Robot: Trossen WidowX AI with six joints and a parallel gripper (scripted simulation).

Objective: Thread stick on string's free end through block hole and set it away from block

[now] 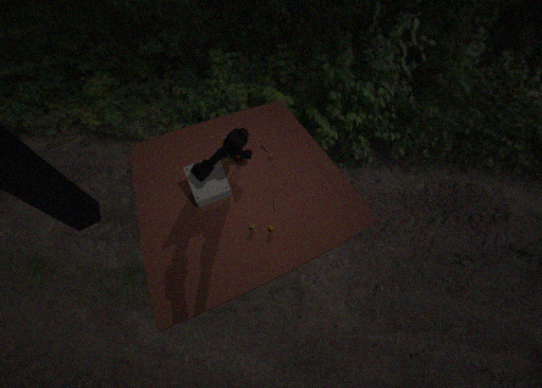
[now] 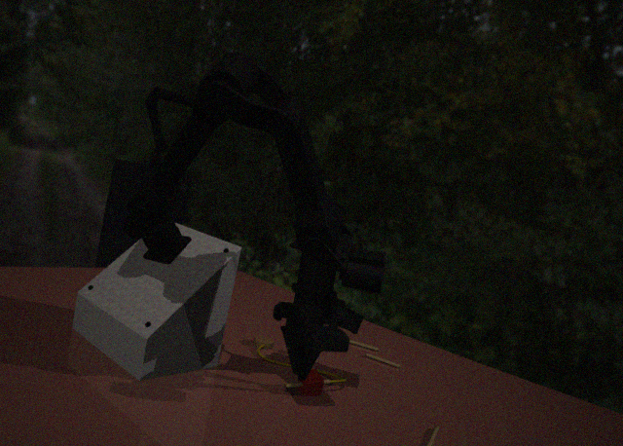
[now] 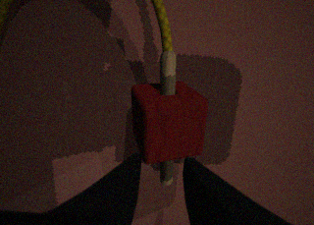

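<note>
Now: gripper tip 1 cm short of the small red block, 2 cm to the right of it and 1 cm above it. From my gripper tip the other things lie so: thin wooden stick 2 cm ahead, 2 cm to the left, 1 cm below; flat piece 15 cm behind, 13 cm to the left, 2 cm below.
</note>
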